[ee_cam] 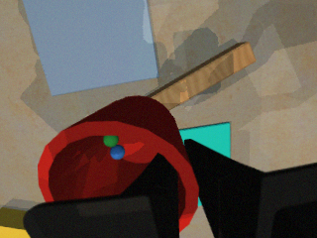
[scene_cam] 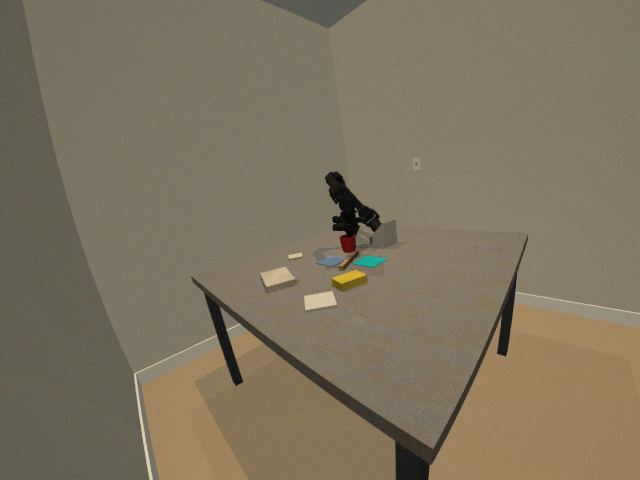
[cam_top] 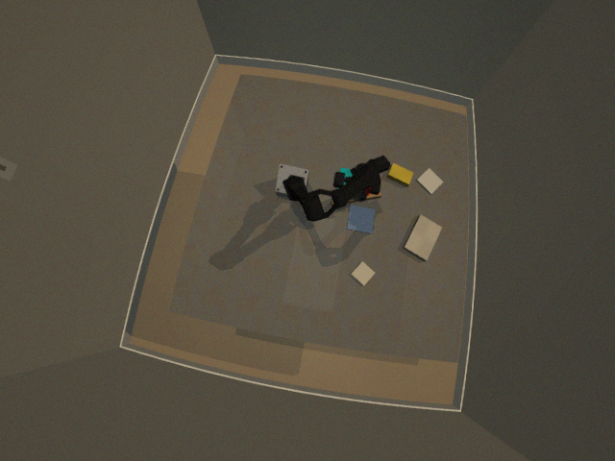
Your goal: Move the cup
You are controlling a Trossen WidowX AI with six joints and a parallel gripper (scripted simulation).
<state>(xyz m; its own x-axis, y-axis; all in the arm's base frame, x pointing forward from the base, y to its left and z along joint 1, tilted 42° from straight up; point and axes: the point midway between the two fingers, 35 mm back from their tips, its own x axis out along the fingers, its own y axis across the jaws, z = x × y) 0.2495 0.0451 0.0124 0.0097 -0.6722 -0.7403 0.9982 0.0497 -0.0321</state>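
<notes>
The blue marble lies 5 cm ahead of my gripper tip, 2 cm below it and 1 cm to the left of it. The rest, counted from my gripper tip: red cup: 3 cm ahead; wooden bar: 9 cm below, 3 cm ahead; green marble: 5 cm ahead, 2 cm below.
</notes>
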